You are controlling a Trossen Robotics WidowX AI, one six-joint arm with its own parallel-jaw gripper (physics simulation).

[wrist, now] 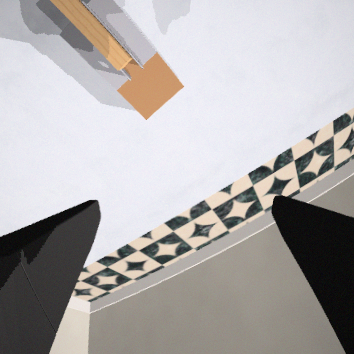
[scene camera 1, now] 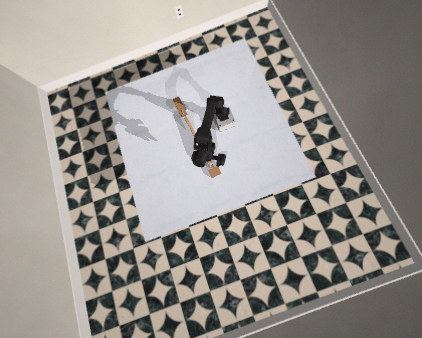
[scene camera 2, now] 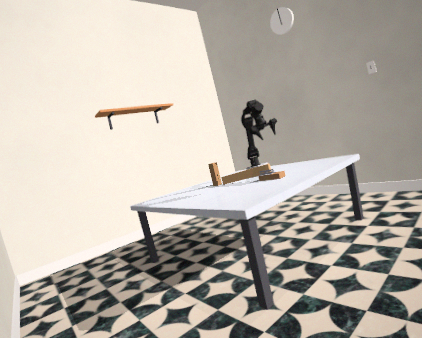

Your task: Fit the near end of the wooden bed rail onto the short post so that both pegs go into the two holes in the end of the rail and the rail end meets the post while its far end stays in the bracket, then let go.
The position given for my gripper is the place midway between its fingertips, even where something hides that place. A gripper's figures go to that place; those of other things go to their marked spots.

Labels:
My gripper (wrist: 187, 206): 0.10 m from the lens. A grey block (wrist: 71, 34): 0.31 m from the lens.

